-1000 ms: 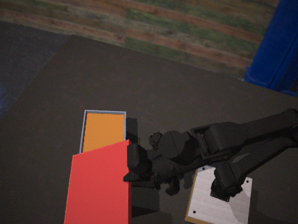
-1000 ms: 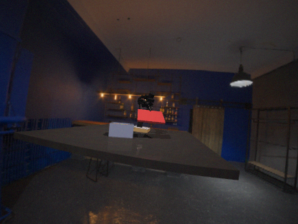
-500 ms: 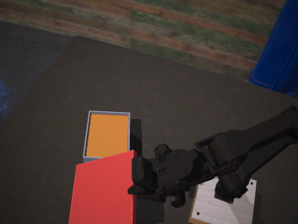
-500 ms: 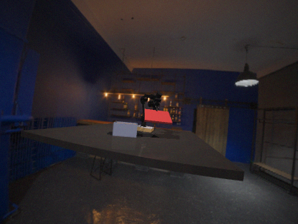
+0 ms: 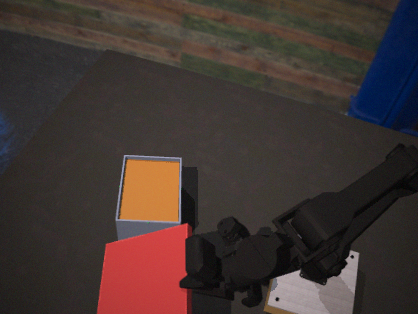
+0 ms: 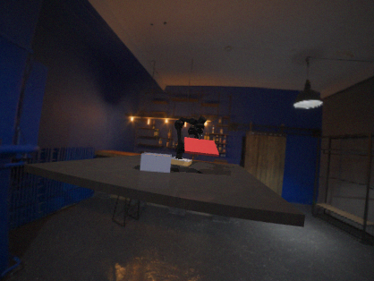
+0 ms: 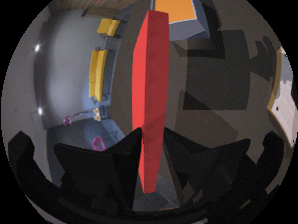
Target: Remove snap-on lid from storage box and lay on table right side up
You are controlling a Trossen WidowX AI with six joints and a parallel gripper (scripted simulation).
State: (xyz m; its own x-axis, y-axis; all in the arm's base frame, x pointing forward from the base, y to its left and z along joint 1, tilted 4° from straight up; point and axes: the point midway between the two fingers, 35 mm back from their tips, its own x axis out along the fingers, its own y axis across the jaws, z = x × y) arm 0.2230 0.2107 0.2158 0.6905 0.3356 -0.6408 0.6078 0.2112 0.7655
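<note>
Right now the red lid is 7 cm ahead of my gripper tip, 4 cm below it and 3 cm to the left of it. Also, from my gripper tip: grey-blue storage box (25 cm to the right, 18 cm below, 18 cm ahead).
</note>
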